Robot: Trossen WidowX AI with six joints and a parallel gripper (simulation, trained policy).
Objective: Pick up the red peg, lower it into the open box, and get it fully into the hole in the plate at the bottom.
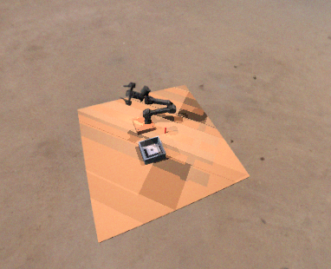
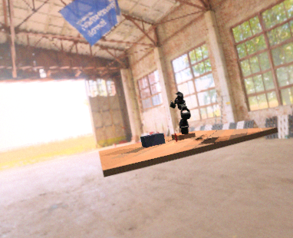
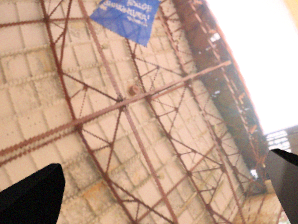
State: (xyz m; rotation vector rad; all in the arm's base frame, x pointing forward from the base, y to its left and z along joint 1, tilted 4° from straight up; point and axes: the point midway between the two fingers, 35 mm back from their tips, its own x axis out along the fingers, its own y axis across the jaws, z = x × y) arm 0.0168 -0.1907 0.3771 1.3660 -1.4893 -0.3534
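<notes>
My gripper tip is now 410 mm above the red peg, 350 mm to the right of it and 140 mm short of it. Round my gripper tip: box: 420 mm below, 340 mm ahead, 190 mm to the left; then grey plate: 400 mm below, 340 mm ahead, 190 mm to the left.
</notes>
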